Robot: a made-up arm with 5 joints.
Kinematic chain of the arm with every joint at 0, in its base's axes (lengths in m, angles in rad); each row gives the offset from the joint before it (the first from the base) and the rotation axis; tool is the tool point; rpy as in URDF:
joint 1: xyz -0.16 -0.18 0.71 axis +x
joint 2: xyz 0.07 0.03 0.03 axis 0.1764 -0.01 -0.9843
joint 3: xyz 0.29 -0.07 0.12 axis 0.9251 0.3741 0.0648
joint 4: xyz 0 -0.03 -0.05 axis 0.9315 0.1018 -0.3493
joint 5: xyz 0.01 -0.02 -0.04 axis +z
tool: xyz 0 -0.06 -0.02 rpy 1.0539 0.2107 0.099
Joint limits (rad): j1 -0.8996..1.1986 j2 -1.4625..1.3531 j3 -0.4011..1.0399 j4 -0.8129..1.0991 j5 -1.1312..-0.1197
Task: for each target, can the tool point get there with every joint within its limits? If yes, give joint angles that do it. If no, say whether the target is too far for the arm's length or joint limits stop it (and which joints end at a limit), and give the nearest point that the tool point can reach.
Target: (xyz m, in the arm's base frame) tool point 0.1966 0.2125 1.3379
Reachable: no: too far | nearest point 0.1298 0.0176 1.0260 | short by 0.374 m
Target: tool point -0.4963 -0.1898 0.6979
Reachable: no: joint limits stop it (at a limit: joint 2, joint 3, joint 5) | nearest point -0.2210 -0.3528 0.4966 | short by 0.378 m
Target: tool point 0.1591 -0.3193 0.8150
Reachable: yes | joints -0.4616 0.1218 -0.2376 0.4046 -0.4647
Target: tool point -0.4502 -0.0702 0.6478
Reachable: no: joint limits stop it (at a limit: joint 1, joint 2) | nearest point -0.1990 -0.2671 0.4654 | short by 0.368 m
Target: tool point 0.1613 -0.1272 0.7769
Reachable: yes | joints 0.6954 -0.6255 0.2758 0.3962 -0.7598
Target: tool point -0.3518 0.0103 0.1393
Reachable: no: too far | nearest point -0.1972 -0.2583 0.4271 | short by 0.423 m
